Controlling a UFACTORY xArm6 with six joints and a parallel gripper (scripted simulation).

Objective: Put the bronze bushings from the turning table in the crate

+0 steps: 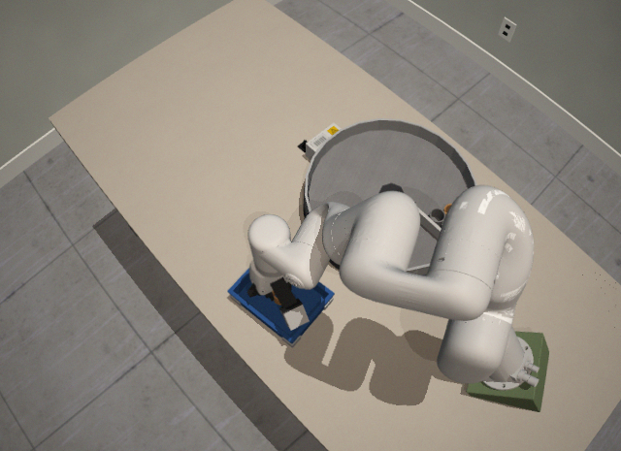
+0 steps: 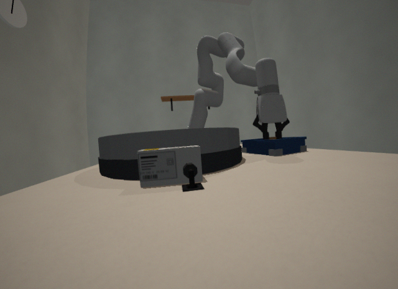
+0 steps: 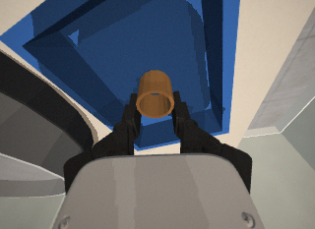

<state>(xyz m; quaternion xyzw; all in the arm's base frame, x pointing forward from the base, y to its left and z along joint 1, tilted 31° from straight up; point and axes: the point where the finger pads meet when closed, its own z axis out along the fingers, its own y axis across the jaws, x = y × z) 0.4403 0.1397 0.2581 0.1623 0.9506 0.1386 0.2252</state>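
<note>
My hand is 30 mm above the blue crate and 10 mm past it. From my hand the other things lie so: round grey turning table 350 mm to the right, 40 mm behind.
</note>
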